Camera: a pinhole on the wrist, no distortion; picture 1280 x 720 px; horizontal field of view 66.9 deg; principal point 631.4 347.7 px. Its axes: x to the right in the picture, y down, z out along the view. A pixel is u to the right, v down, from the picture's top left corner.
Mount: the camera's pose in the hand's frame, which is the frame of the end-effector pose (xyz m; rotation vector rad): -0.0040 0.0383 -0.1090 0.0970 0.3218 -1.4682
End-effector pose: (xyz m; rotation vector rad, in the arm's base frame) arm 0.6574 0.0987 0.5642 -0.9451 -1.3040 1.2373
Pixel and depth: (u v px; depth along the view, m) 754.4 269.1 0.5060
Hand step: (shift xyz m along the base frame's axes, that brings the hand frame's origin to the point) -0.3426 -0.0402 0.1955
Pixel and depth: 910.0 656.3 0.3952
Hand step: -0.2236 0.1279 0.2084
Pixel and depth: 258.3 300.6 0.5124
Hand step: -0.4452 -0.0143 -0.0443
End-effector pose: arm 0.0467 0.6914 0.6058 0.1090 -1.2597 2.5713
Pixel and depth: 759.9 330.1 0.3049
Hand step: -0.0256 -0.0792 0.1747
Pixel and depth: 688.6 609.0 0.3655
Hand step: -0.1382 -0.1024 0.2155
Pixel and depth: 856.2 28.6 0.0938
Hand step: 0.0217 0.0189 -0.0089
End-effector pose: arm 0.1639 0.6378 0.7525 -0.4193 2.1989 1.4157
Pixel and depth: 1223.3 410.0 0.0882
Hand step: -0.0073 -0.0514 -0.0237
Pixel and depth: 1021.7 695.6 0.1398
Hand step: -0.0353 -0.0168 -0.0754
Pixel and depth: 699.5 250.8 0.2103
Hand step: 0.0301 0.0686 -0.0606
